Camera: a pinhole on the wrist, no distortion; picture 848 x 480 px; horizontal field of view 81.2 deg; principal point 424.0 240.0 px. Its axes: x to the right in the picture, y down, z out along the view. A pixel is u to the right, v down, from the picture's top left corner.
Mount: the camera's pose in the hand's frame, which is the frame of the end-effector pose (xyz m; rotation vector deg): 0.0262 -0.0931 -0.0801 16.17 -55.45 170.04
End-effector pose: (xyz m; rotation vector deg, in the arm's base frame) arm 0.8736 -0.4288 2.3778 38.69 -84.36 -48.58
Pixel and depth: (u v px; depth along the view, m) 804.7 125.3 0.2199
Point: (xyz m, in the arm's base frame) 0.7154 -0.4350 2.1678
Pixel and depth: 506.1 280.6 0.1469
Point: 0.8237 -0.5528 2.2362
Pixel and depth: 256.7 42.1 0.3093
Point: 0.6271 -0.6540 2.3481
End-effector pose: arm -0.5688 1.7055 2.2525 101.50 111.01 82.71
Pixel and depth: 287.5 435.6 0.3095
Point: -0.8170 1.9343 2.0234
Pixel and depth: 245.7 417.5 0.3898
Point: -0.8479 2.0223 1.9904
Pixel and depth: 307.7 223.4 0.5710
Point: -0.6856 2.1742 1.8970
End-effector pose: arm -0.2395 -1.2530 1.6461 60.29 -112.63 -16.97
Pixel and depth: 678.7 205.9 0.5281
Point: -0.2992 -1.4473 1.1022
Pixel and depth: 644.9 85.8 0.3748
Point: -0.3391 -1.3955 1.2935
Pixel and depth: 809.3 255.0 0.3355
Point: -0.1930 -1.3495 1.2383
